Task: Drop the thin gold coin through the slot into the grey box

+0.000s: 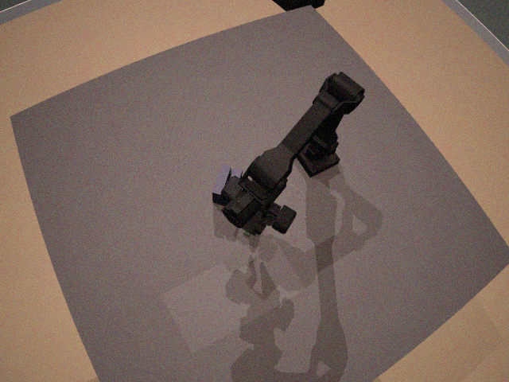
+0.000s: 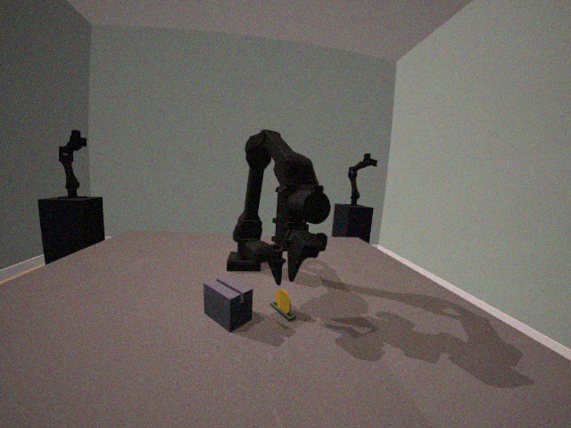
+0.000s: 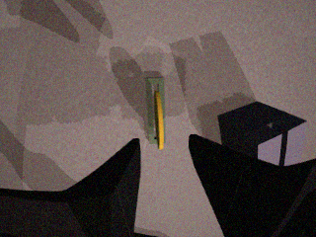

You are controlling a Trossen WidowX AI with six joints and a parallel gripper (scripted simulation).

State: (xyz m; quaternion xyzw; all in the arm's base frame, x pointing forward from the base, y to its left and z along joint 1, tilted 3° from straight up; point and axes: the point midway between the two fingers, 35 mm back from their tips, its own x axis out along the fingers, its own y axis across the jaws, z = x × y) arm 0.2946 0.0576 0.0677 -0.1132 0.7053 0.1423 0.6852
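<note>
The gold coin is 5 cm below my gripper tip.
</note>
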